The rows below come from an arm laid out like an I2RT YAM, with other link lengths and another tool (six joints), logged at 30 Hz.
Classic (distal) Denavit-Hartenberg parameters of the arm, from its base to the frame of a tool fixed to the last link. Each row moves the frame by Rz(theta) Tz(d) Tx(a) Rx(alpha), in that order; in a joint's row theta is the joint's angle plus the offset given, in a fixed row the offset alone. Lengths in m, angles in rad.
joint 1: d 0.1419  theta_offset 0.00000  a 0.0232  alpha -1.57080
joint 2: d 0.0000  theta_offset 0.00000  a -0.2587  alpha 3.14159
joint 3: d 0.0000  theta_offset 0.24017  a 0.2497  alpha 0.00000
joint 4: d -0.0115  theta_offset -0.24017  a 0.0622  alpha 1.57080
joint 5: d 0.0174  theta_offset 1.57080  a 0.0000  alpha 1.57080
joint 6: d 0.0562  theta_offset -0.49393  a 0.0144  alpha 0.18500
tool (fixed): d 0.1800  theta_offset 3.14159  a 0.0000  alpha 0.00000
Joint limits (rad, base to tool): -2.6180..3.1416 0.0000..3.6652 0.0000..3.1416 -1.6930..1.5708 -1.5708..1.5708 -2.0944..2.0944
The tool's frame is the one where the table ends.
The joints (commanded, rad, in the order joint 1, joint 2, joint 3, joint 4, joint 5, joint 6), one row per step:
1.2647, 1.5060, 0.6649, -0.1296, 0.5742, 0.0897
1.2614, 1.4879, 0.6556, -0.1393, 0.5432, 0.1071
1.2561, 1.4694, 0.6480, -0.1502, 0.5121, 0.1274
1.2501, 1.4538, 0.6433, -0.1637, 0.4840, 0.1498
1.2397, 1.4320, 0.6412, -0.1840, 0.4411, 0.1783
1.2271, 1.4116, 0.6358, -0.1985, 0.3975, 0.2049
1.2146, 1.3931, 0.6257, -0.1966, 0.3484, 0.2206
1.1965, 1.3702, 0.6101, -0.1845, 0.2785, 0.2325
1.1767, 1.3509, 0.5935, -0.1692, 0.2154, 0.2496
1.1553, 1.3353, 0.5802, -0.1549, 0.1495, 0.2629
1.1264, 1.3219, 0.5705, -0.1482, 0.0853, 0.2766
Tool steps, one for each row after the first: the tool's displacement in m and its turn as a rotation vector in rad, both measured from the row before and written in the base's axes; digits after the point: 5 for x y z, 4 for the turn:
-0.00476, -0.00060, -0.00158, 0.0182, 0.0298, 0.0020
-0.00408, -0.00076, -0.00092, 0.0206, 0.0307, -0.0022
-0.00333, -0.00117, -0.00092, 0.0184, 0.0301, -0.0064
-0.00452, -0.00043, -0.00011, 0.0274, 0.0433, -0.0074
-0.00422, -0.00081, -0.00078, 0.0272, 0.0432, -0.0082
-0.00515, 0.00180, -0.00071, 0.0318, 0.0403, 0.0032
-0.00735, 0.00404, -0.00038, 0.0442, 0.0511, 0.0131
-0.00557, 0.00287, -0.00024, 0.0433, 0.0479, 0.0043
-0.00565, 0.00354, 0.00024, 0.0412, 0.0479, 0.0082
-0.00322, 0.00143, 0.00028, 0.0355, 0.0485, 0.0001

